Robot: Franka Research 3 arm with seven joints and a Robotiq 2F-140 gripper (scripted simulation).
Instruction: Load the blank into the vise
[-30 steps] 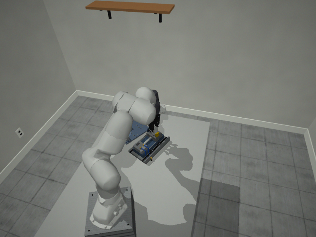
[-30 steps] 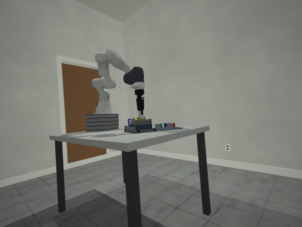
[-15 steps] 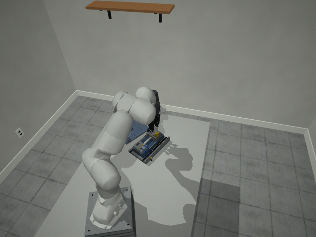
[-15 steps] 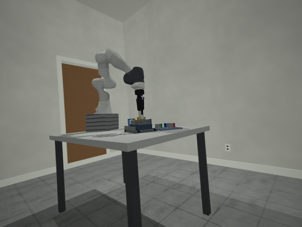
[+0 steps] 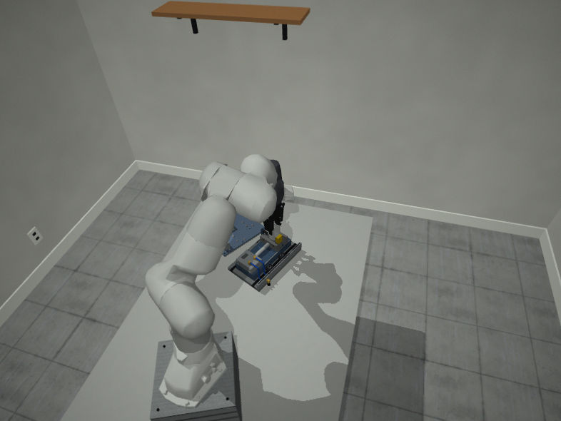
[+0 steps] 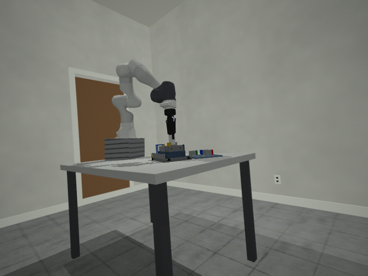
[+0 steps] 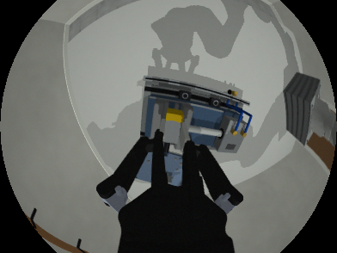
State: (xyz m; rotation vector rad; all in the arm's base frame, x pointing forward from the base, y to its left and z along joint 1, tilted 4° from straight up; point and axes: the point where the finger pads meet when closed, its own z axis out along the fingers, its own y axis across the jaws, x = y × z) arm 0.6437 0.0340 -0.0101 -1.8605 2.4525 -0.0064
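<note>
Now: the yellow-ended blank 4 cm below my hand. From my hand the other things lie so: milling vise (10 cm below, 6 cm behind, 3 cm to the left); then green-ended blank (24 cm to the left, 11 cm below, 7 cm behind); then work stop rod (5 cm to the left, 5 cm below, 2 cm ahead).
</note>
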